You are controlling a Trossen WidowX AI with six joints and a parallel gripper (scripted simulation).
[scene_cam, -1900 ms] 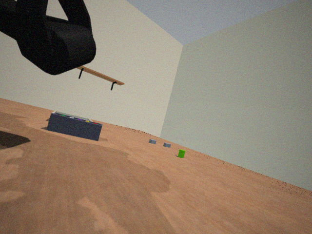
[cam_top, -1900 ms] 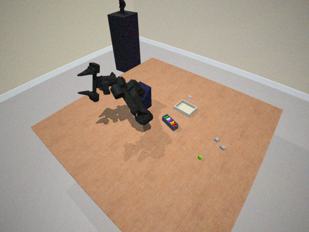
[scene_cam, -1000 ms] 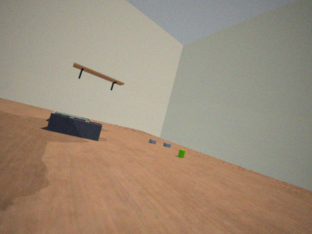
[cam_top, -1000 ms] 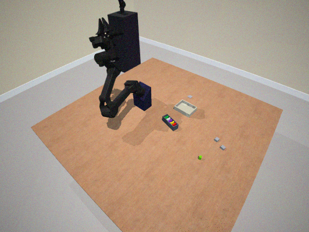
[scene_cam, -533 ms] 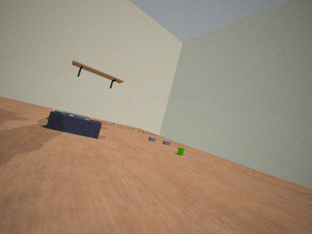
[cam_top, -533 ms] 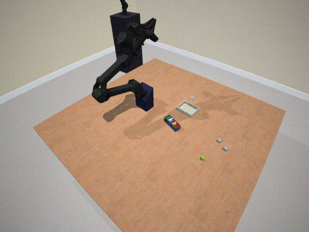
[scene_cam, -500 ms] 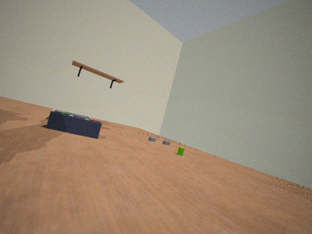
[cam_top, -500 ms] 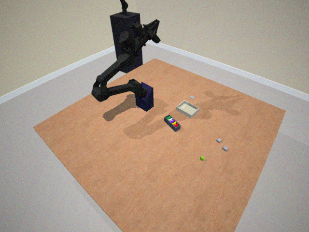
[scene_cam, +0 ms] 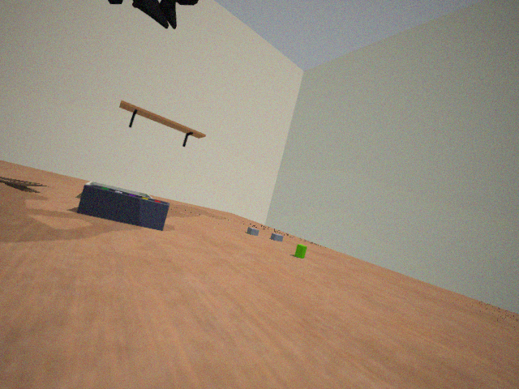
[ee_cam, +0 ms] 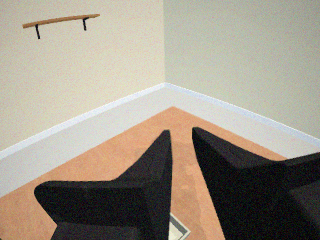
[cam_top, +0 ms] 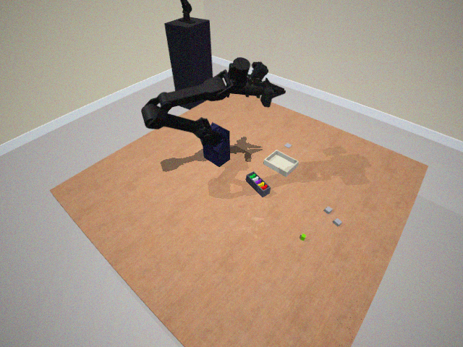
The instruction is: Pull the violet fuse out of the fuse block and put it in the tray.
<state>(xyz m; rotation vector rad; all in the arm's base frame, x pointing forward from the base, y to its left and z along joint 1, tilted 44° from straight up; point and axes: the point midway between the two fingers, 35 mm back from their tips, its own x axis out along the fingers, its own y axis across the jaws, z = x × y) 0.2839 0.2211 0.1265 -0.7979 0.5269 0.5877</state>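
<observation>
My gripper tip is 380 mm above the violet fuse, 140 mm to the left of it and 10 mm past it. Round my gripper tip: white tray 400 mm below, 50 mm to the left, 10 mm ahead.
</observation>
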